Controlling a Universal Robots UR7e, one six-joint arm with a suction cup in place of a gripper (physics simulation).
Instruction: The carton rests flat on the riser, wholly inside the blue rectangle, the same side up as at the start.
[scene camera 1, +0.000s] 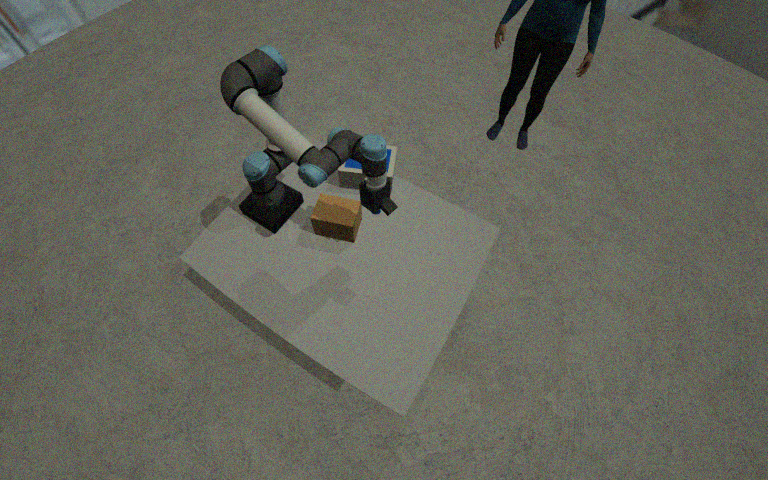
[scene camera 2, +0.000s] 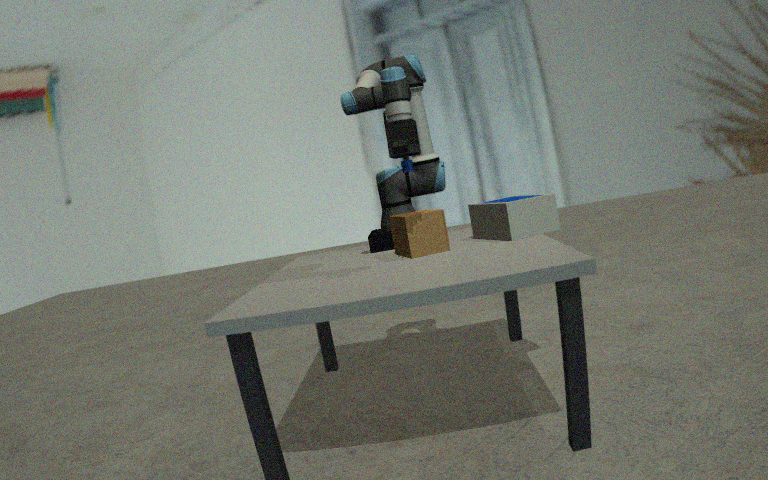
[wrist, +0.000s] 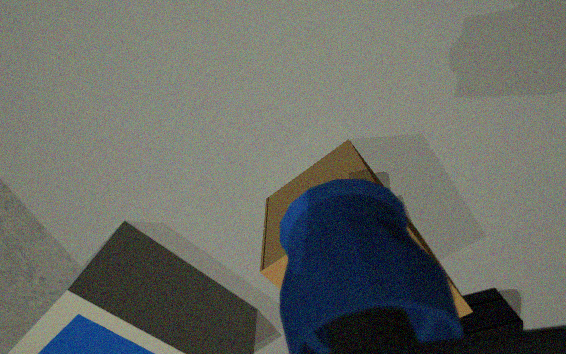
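Where they show: hand, tool point: (scene camera 2: 408, 171) (wrist: 342, 233); arm's base, link origin: (scene camera 1: 268, 195).
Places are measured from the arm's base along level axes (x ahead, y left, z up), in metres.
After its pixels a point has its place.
Observation:
The orange-brown carton (scene camera 1: 336, 219) @[x 0.374, y -0.010, z 0.064 m] (scene camera 2: 421, 234) @[x 0.439, y 0.031, z 0.001 m] (wrist: 315, 175) @[x 0.438, y 0.040, z -0.036 m] rests on the table, apart from the riser. The pale grey box-shaped riser (scene camera 1: 352, 179) @[x 0.303, y 0.248, z 0.004 m] (scene camera 2: 535, 217) @[x 0.446, y 0.404, z -0.010 m] (wrist: 165, 280) @[x 0.395, y 0.278, z -0.018 m] stands on the table, with the blue rectangle (scene camera 1: 354, 164) @[x 0.290, y 0.295, z 0.054 m] (scene camera 2: 512, 199) @[x 0.366, y 0.358, z 0.054 m] (wrist: 90, 340) @[x 0.408, y 0.341, z 0.054 m] on its top. The arm partly hides the riser and rectangle in scene camera 1. My gripper (scene camera 1: 376, 211) @[x 0.535, y 0.016, z 0.197 m] (scene camera 2: 407, 166) (wrist: 345, 205), a blue suction cup, points down and holds nothing. In scene camera 2 it hangs above the carton's height with a visible gap. In the wrist view it hides much of the carton.
The grey table (scene camera 1: 407, 311) @[x 0.778, y -0.190, z -0.066 m] (scene camera 2: 362, 285) @[x 0.774, y -0.169, z -0.066 m] (wrist: 150, 100) @[x 0.592, y 0.170, z -0.066 m] carries the arm's black base (scene camera 1: 271, 209) @[x 0.058, y -0.058, z -0.002 m] (scene camera 2: 380, 241) @[x 0.115, y -0.090, z -0.030 m], close to the carton. A person (scene camera 1: 538, 62) stands on the floor beyond the table in scene camera 1.

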